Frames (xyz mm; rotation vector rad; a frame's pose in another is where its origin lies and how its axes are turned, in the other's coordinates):
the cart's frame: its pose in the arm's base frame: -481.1 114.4 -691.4 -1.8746 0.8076 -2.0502
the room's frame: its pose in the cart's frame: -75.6 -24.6 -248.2 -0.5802 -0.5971 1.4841
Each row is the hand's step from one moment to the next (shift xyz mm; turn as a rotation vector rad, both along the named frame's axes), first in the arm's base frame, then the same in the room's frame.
Working: the arm's base frame: its pose in the room's frame: -339.7 -991.2 112.8 1.1358 -1.8580 0.3503

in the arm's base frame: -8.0 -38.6 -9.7 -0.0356 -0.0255 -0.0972
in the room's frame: 38.3 -10.1 -8.9 0.0802 0.0674 0.0198
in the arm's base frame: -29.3 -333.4 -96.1 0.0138 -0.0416 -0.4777
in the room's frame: 330.7 -102.3 -37.7 0.2935 0.2698 0.2669
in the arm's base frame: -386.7 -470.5 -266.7 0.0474 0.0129 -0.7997
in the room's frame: 597.4 132.4 -260.0 0.4195 0.4823 0.4831
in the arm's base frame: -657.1 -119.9 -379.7 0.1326 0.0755 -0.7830
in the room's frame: 418.3 544.0 -345.5 0.3446 0.4574 0.5553
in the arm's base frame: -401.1 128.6 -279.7 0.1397 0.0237 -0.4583
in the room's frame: 116.4 470.6 -143.8 0.2079 0.2218 0.3711
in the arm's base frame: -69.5 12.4 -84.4 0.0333 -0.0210 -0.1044
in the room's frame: 47.9 98.8 -7.0 0.0687 0.0355 0.0804
